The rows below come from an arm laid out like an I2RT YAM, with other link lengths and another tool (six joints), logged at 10 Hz.
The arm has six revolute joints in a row. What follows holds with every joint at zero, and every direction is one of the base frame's. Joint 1 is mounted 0.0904 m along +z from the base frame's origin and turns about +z. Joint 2 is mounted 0.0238 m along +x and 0.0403 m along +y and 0.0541 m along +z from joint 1 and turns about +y. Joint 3 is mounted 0.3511 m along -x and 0.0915 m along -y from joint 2 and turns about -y. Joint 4 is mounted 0.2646 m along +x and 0.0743 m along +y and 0.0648 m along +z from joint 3 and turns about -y. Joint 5 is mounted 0.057 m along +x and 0.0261 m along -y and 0.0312 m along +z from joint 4 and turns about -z. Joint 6 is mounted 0.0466 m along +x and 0.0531 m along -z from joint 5 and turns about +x. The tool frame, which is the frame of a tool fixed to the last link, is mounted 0.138 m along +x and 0.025 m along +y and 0.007 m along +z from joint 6; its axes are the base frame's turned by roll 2.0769, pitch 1.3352 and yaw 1.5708 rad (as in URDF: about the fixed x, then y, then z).
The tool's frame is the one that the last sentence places.
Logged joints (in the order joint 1, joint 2, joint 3, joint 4, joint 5, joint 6), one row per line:
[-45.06 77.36 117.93 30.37 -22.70 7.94]
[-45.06 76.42 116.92 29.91 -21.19 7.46]
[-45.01 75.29 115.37 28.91 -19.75 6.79]
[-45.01 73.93 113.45 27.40 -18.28 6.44]
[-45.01 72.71 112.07 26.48 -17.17 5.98]
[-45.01 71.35 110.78 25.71 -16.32 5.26]
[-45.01 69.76 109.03 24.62 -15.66 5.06]
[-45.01 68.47 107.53 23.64 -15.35 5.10]
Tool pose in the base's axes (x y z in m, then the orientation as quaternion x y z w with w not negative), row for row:
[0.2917 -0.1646 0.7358 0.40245 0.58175 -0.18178 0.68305]
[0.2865 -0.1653 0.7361 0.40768 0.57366 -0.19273 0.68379]
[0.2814 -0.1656 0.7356 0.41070 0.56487 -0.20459 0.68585]
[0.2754 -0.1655 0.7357 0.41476 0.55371 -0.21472 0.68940]
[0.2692 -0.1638 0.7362 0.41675 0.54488 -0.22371 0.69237]
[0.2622 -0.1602 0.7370 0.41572 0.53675 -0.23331 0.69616]
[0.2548 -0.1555 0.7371 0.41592 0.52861 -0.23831 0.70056]
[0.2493 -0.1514 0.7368 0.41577 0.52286 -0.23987 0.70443]
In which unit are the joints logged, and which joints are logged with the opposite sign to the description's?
The joints are logged in degrees. Opposite sign: joint 4.
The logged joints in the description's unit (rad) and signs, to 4 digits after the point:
[-0.7864 1.3502 2.0583 -0.5301 -0.3962 0.1386]
[-0.7864 1.3338 2.0406 -0.5220 -0.3698 0.1302]
[-0.7856 1.3141 2.0136 -0.5046 -0.3447 0.1185]
[-0.7856 1.2903 1.9801 -0.4782 -0.3190 0.1124]
[-0.7856 1.2690 1.9560 -0.4622 -0.2997 0.1044]
[-0.7856 1.2453 1.9335 -0.4487 -0.2848 0.0918]
[-0.7856 1.2175 1.9029 -0.4297 -0.2733 0.0883]
[-0.7856 1.1950 1.8768 -0.4126 -0.2679 0.0890]

